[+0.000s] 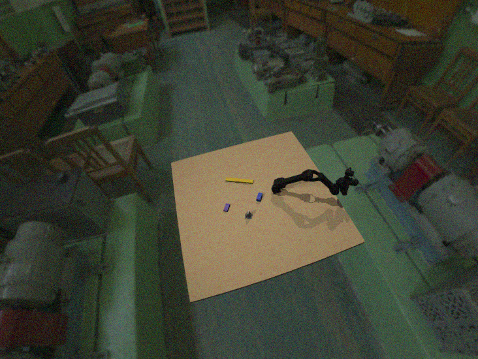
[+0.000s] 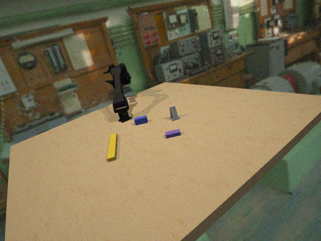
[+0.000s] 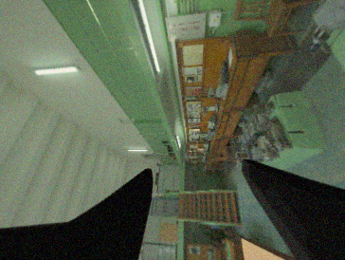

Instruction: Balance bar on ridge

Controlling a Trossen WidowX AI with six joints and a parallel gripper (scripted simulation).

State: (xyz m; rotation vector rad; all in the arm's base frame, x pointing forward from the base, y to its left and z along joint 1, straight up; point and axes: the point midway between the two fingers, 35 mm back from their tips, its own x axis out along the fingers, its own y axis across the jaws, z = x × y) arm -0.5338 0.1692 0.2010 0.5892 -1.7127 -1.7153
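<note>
The yellow bar lies 83 cm ahead of my gripper tip, 34 cm to the right of it and 20 cm below it. The rest, counted from my gripper tip: blue block (72 cm ahead, 12 cm to the right, 19 cm below); then purple block (100 cm ahead, 11 cm to the right, 20 cm below).
</note>
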